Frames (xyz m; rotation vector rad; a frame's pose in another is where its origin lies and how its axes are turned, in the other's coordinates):
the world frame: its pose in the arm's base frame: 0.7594 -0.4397 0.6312 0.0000 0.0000 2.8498
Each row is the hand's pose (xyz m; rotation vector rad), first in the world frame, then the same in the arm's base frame.
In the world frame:
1: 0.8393 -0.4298 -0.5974 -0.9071 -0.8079 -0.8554
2: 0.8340 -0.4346 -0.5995 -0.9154 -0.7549 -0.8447
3: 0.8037 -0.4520 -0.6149 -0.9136 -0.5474 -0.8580
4: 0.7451 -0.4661 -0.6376 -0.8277 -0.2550 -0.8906
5: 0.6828 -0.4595 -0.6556 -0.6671 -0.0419 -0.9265
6: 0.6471 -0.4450 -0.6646 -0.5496 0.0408 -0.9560
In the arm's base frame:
1: 0.0792 0.2134 0.0338 0.7373 -1.1212 1.6309
2: 0.0857 0.2164 0.0317 0.6812 -1.1269 1.6570
3: 0.1197 0.2244 0.0163 0.4557 -1.0964 1.7118
4: 0.1799 0.2210 -0.0064 0.1475 -0.9569 1.7752
5: 0.2376 0.1968 -0.0244 -0.0620 -0.7442 1.8145
6: 0.2677 0.1726 -0.0334 -0.1339 -0.5989 1.8204

